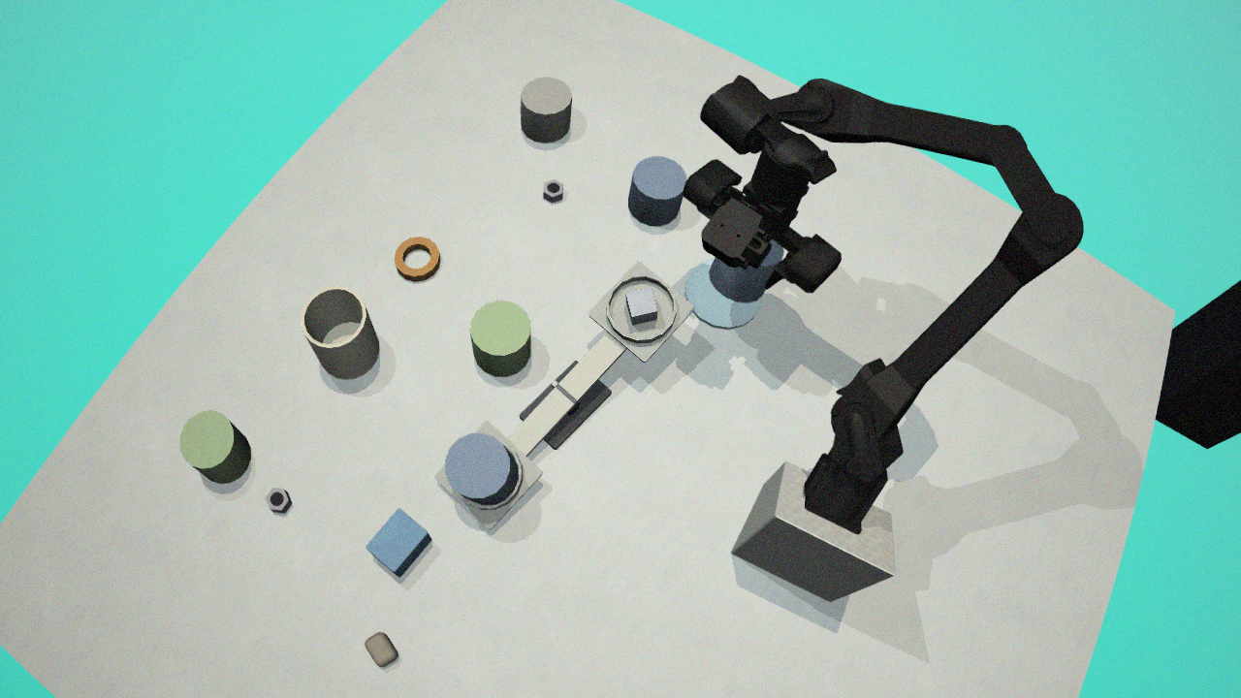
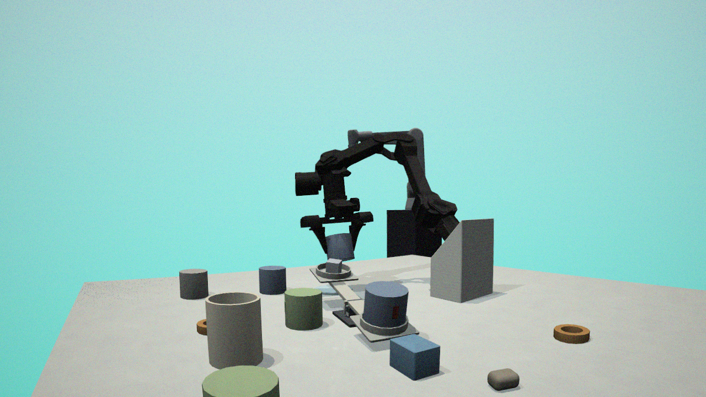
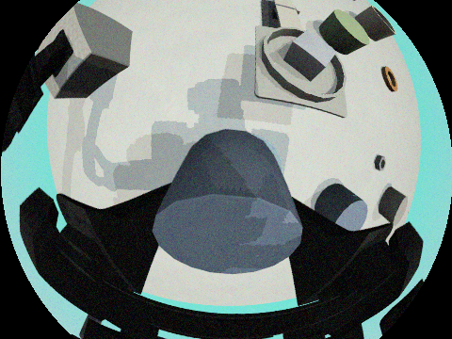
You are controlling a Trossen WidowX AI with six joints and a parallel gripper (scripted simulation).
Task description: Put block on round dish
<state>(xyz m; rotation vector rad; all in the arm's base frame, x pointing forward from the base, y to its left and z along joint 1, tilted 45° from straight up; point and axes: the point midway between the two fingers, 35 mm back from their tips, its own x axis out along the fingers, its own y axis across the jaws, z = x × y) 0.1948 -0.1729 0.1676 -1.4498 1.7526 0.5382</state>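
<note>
My gripper tip is now 100 mm to the right of the grey block, 90 mm short of it and 20 mm above it. The rest, counted from my gripper tip: grey cylinder 360 mm ahead, 140 mm to the right, 70 mm below; then small balance 210 mm to the left, 120 mm ahead, 80 mm below; then pale blue round dish 100 mm below, 20 mm to the right, 10 mm ahead.
</note>
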